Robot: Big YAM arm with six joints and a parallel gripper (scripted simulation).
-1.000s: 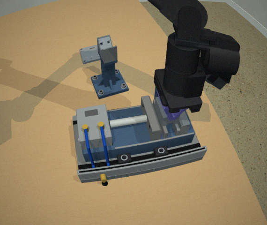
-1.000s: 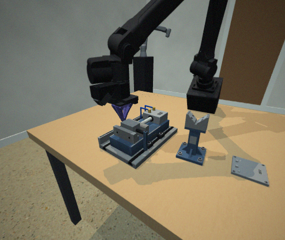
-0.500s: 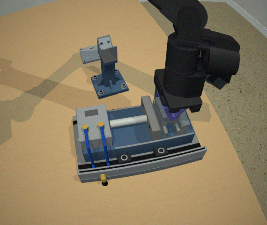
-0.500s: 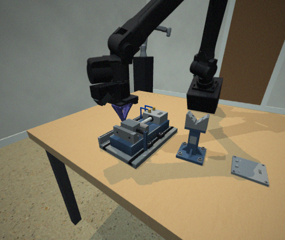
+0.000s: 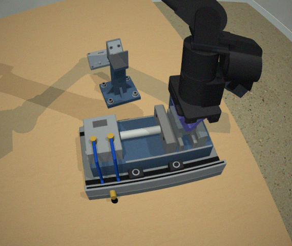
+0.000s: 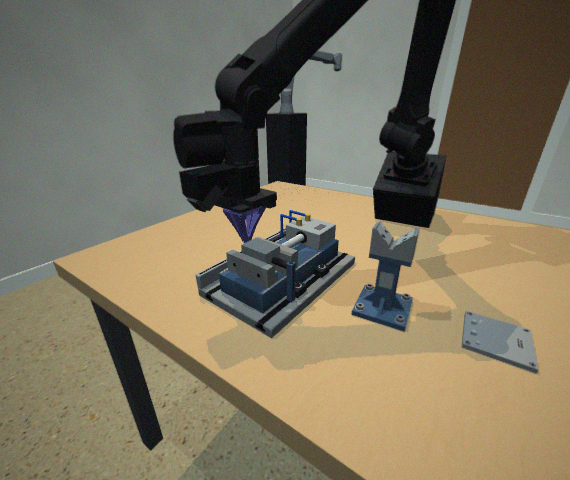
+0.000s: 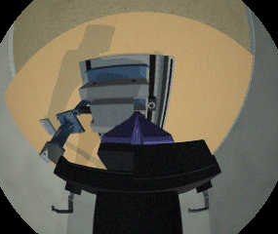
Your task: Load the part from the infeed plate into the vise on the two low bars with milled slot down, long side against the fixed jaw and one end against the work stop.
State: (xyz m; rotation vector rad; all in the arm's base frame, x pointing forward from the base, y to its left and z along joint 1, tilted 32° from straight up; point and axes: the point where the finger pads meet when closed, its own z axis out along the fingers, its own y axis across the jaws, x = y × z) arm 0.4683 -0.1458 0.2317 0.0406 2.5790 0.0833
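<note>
Now: hand 30 mm to the right of the grey part and 30 mm above it. Also, from my hand: fixed jaw 30 mm ahead, 30 mm to the left, 40 mm below; then black work stop 80 mm to the left, 20 mm below; then moving jaw 40 mm behind, 30 mm to the left, 40 mm below.
</note>
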